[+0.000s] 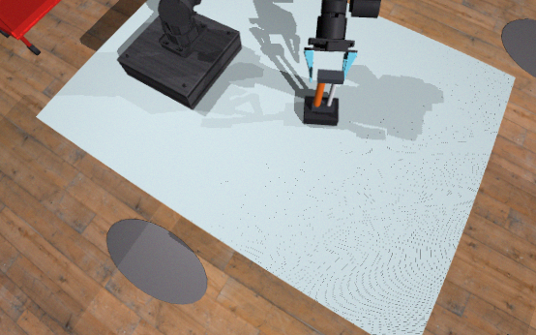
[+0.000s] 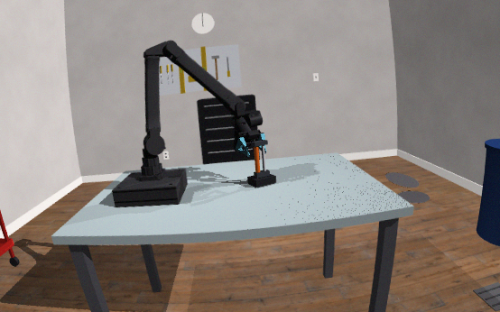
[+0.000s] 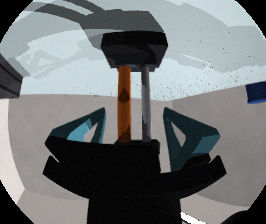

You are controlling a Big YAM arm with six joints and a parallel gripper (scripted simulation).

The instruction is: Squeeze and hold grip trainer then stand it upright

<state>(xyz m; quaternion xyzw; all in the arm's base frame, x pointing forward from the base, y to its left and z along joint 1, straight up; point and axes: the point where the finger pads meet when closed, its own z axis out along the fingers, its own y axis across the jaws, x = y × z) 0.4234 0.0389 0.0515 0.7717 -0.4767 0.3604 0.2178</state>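
My gripper is now 20 mm short of the thin grey bar, 10 mm to the left of it and 20 mm above it. Round my hand: grip trainer: 10 mm ahead, 20 mm to the right, 30 mm below.
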